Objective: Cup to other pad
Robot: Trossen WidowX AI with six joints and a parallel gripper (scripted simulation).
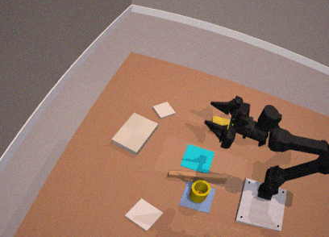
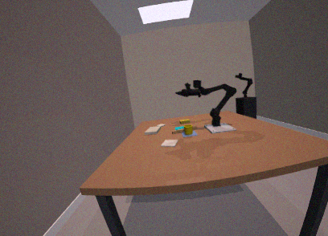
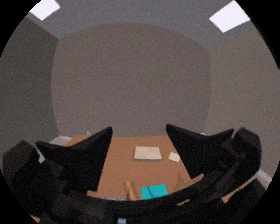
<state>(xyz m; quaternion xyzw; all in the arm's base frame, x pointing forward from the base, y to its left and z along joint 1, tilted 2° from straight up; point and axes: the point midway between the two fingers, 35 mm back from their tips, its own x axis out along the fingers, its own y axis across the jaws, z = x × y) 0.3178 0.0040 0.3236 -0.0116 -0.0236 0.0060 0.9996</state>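
The yellow cup is 32 cm below my gripper tip, 10 cm to the left of it and 7 cm behind it. Round my gripper tip: thin wooden bar 35 cm below, 4 cm behind, 1 cm to the left.
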